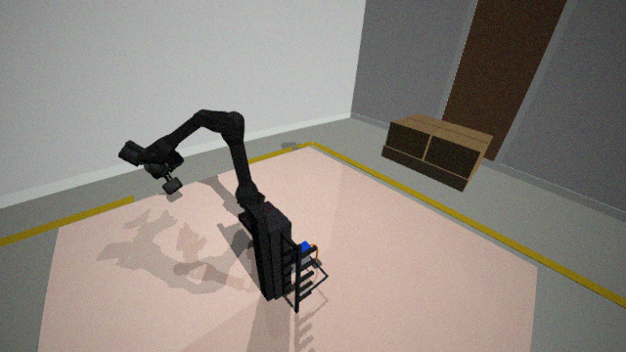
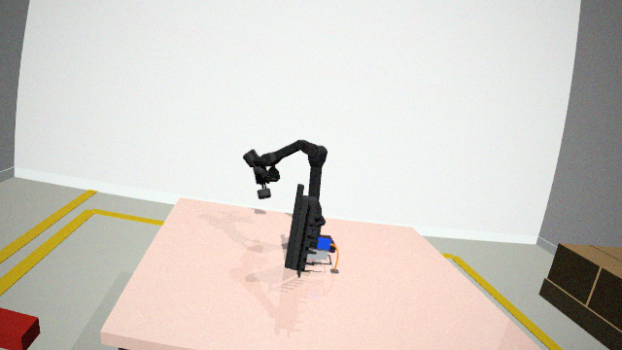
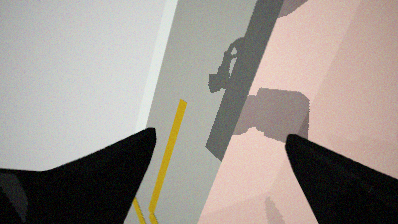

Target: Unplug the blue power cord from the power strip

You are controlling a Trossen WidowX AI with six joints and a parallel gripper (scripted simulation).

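The blue plug is 580 mm ahead of my gripper tip, 280 mm to the left of it and 30 mm below it.
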